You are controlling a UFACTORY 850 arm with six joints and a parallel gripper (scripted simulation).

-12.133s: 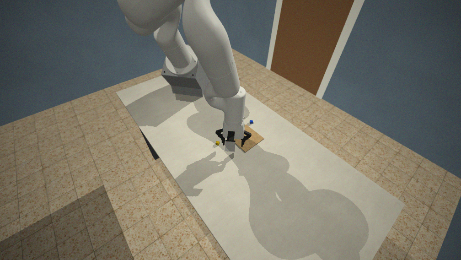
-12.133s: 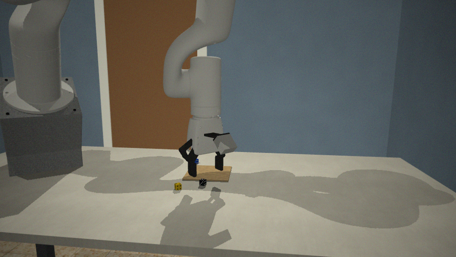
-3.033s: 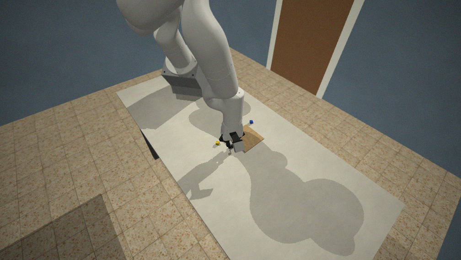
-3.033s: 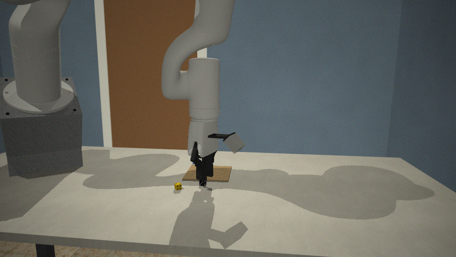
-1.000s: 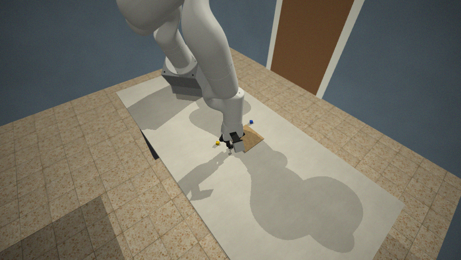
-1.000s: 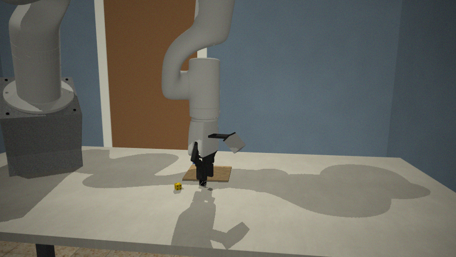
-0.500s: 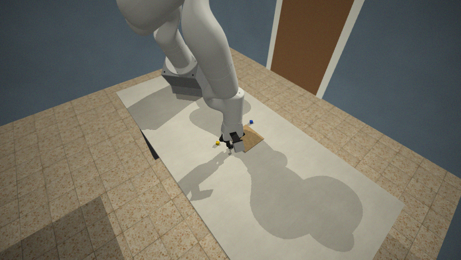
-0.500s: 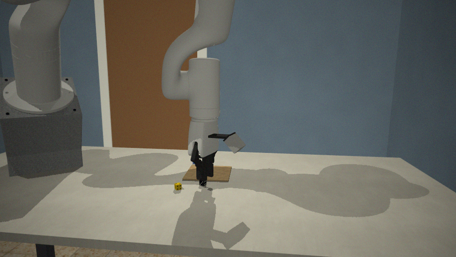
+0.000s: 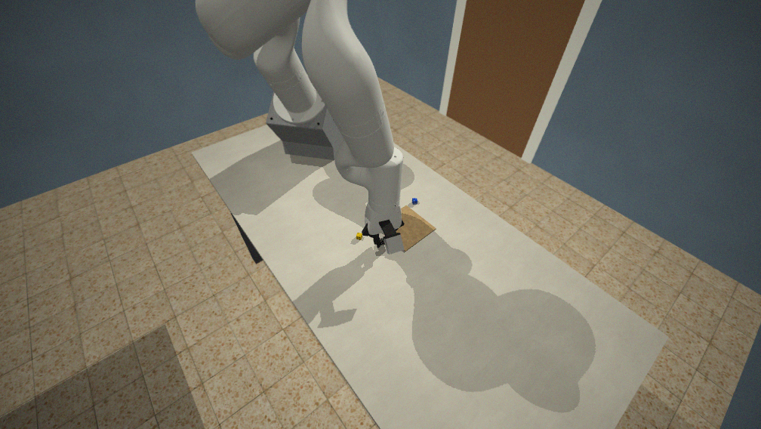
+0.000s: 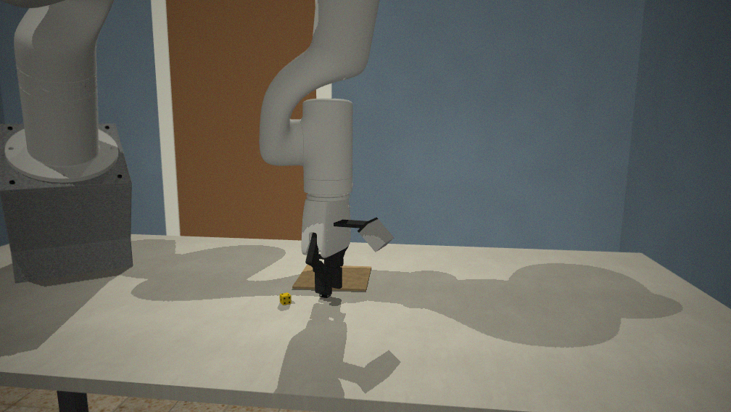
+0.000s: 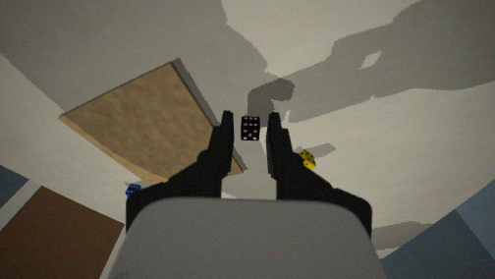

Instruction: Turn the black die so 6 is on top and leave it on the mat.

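My gripper is now 20 mm above the black die and 10 mm past it. The rest, counted from my hand: blue die: 200 mm to the left, 90 mm behind, 20 mm below; then tan square mat: 110 mm to the left, 30 mm below, 10 mm behind; then yellow die: 70 mm behind, 40 mm to the right, 20 mm below.
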